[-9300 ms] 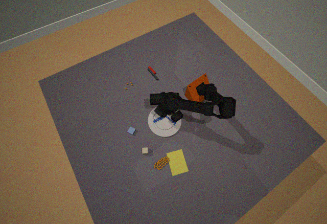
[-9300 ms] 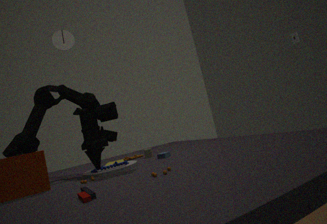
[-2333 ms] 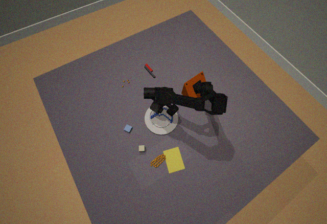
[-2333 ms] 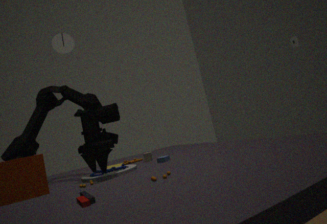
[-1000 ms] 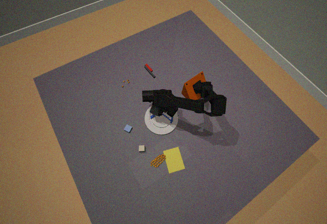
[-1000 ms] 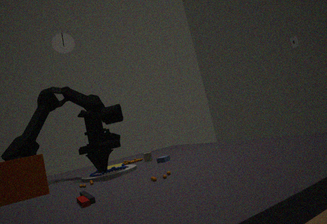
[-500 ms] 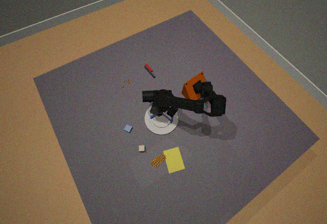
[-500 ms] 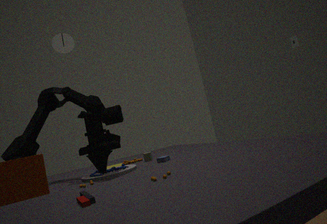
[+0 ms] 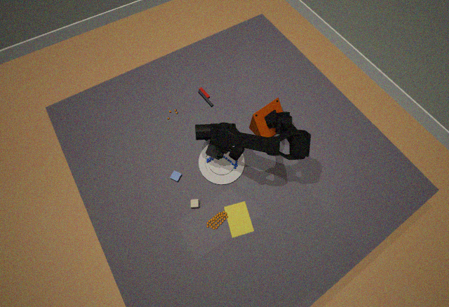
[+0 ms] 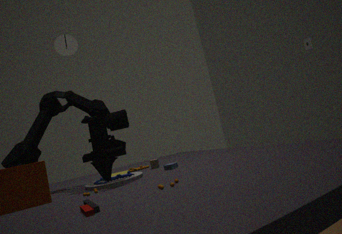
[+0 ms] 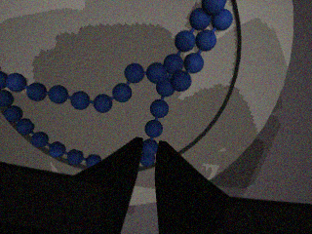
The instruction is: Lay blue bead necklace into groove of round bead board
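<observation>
My gripper tip is 4 cm to the right of the round white bead board, 3 cm short of it and 1 cm above it. Round my gripper tip: cream cube (23 cm ahead, 12 cm to the left); then yellow sheet (27 cm to the left, 13 cm ahead, 1 cm below); then light blue cube (22 cm ahead, 3 cm to the right, 1 cm below).
</observation>
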